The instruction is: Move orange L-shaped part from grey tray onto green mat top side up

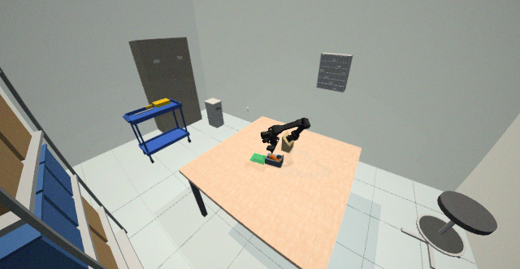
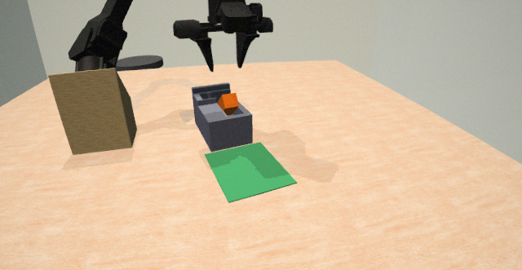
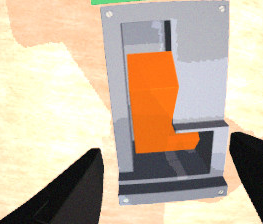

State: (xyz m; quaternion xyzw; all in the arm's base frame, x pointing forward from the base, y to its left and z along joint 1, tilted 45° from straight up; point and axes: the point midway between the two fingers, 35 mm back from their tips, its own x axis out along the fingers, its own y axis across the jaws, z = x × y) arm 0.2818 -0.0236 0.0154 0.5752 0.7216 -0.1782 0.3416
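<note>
Now: gripper tip 10 cm above the orange L-shaped part, 3 cm to the right of it and 2 cm past it. From my gripper tip the other things lie so: green mat (16 cm below, 14 cm to the right, 2 cm ahead).
</note>
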